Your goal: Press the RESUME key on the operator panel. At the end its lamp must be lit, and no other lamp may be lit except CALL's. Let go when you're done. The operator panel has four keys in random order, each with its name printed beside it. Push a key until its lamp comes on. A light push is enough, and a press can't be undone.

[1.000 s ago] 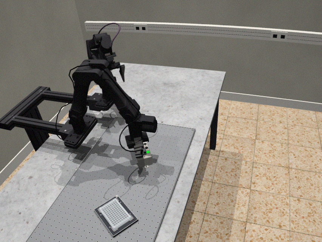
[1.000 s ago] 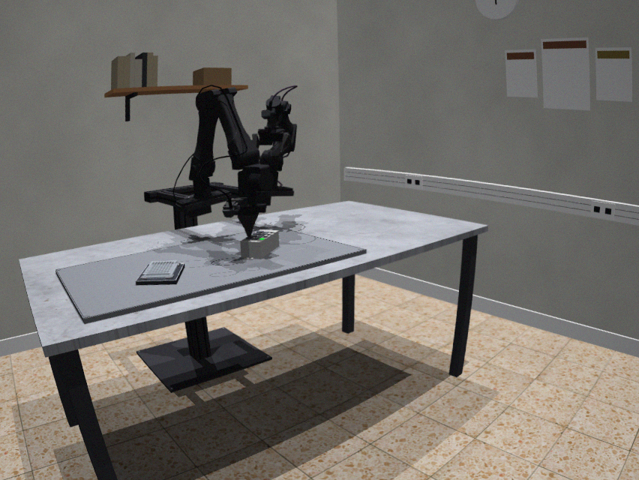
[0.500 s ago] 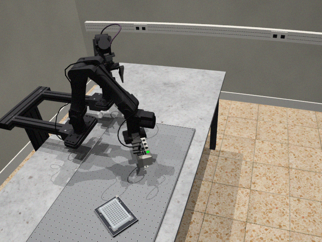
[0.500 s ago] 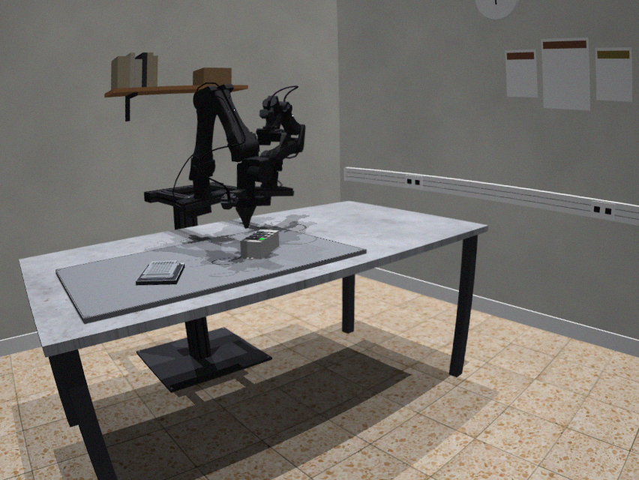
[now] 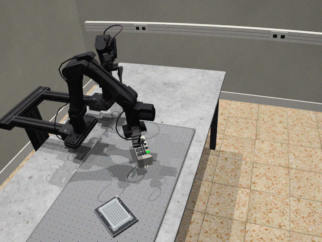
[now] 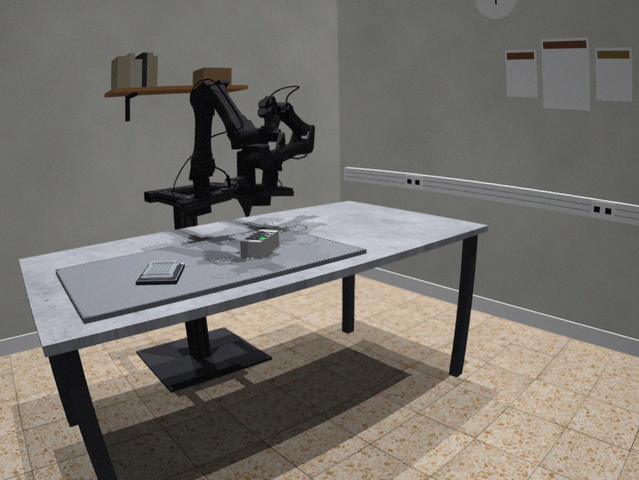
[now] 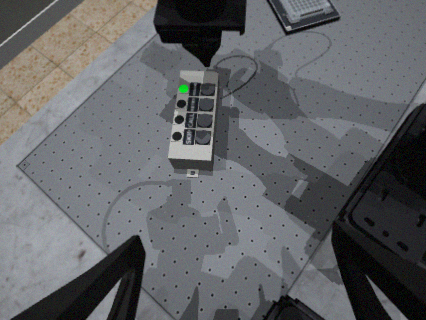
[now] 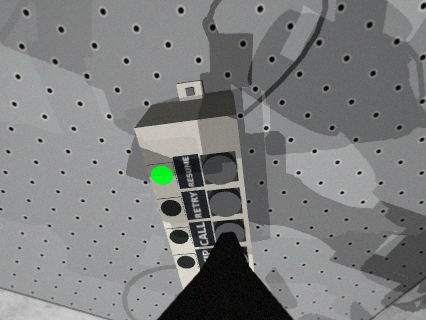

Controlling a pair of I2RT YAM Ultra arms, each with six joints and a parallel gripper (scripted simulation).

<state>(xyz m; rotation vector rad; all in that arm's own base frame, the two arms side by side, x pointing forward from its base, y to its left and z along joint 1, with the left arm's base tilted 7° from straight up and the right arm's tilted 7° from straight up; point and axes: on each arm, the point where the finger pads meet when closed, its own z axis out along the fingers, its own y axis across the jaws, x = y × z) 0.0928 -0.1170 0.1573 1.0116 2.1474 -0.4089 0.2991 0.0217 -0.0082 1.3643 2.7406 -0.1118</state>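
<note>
My right gripper is now 20 mm past the operator panel, 40 mm to the right of it and 90 mm above it. Round my right hand: well plate 30 mm ahead, 320 mm to the right, 110 mm below.
</note>
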